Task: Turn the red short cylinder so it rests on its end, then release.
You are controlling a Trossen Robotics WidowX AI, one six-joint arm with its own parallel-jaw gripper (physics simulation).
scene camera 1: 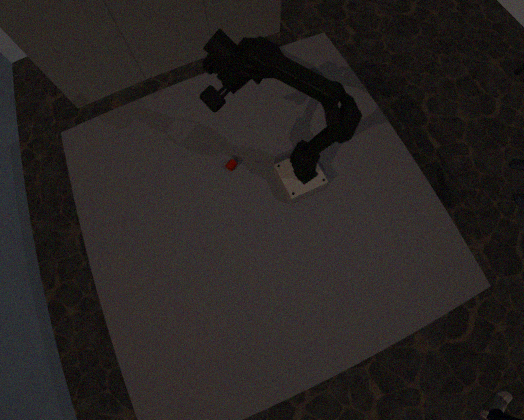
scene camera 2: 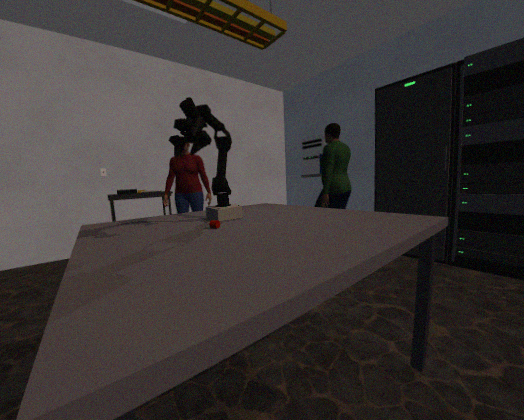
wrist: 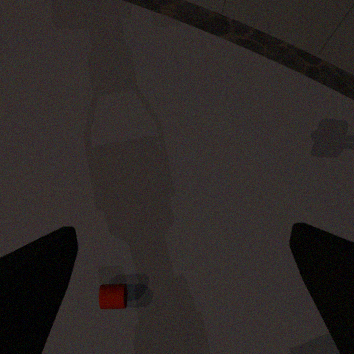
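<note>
The red short cylinder point(scene camera 1: 231, 164) point(scene camera 2: 214, 224) point(wrist: 113, 296) rests on the table point(scene camera 1: 250, 280) point(scene camera 2: 240, 270) point(wrist: 240, 175). In the wrist view it lies on its side, its long axis running left to right, low and left of the view's middle, nearer the left finger. In scene camera 1 it is left of the arm's base. My gripper point(scene camera 1: 216, 72) point(wrist: 185, 236) is open and empty, high above the table and apart from the cylinder. In scene camera 2 the dark arm hides the detail of the fingers.
The arm's pale base plate point(scene camera 1: 300, 189) point(scene camera 2: 225, 213) is close to the cylinder. A large pale panelled surface point(scene camera 1: 150, 40) lies beyond the table's far edge in scene camera 1. Two people, in red point(scene camera 2: 187, 172) and green point(scene camera 2: 337, 165), stand behind the table. A dark server rack point(scene camera 2: 412, 145) stands at the right.
</note>
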